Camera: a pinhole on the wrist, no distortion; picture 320 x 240 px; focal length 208.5 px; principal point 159.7 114.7 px. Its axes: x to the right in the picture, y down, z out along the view. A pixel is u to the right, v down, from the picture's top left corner.
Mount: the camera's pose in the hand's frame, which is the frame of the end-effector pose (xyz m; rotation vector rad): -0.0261 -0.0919 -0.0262 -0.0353 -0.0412 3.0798
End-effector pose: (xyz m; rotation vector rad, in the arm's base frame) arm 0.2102 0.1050 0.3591 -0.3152 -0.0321 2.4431
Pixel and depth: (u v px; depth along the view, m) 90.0 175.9 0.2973
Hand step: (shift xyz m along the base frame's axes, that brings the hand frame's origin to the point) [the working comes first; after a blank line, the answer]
In the camera's frame: -0.0994 0.0873 0.2973

0.0106 0.2036 0.2695
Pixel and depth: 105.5 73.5 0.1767
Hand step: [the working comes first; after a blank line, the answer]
In the camera's frame: -0.0459 -0.0349 0.1767

-0.0090 0.0700 0.1507
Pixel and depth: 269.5 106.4 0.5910
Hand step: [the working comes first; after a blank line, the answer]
In the camera's frame: 0.3112 -0.0235 0.5910

0.1713 -0.1360 0.6244
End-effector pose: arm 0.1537 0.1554 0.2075 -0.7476 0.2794 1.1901
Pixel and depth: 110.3 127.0 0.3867
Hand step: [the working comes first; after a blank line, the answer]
In the camera's frame: -0.0916 0.0228 0.3867

0.0737 0.2555 0.2830
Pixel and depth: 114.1 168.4 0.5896
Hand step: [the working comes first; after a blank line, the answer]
In the camera's frame: -0.1289 0.1519 0.5896

0.1709 0.3817 0.4670
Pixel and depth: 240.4 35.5 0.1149
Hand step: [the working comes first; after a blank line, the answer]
In the camera's frame: 0.0445 -0.0436 0.1149

0.0019 -0.0018 0.1234
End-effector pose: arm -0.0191 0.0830 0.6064 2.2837 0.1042 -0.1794
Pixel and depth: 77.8 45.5 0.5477
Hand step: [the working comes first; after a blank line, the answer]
In the camera's frame: -0.2151 -0.1818 0.5477

0.1418 -0.4375 -0.3302
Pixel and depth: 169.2 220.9 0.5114
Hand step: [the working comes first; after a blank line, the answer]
In the camera's frame: 0.0233 0.2605 0.5114

-0.1705 -0.1215 -0.5676
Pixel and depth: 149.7 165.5 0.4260
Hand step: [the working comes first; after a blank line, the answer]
In the camera's frame: -0.0204 0.1038 0.4260

-0.0875 -0.1628 -0.4089
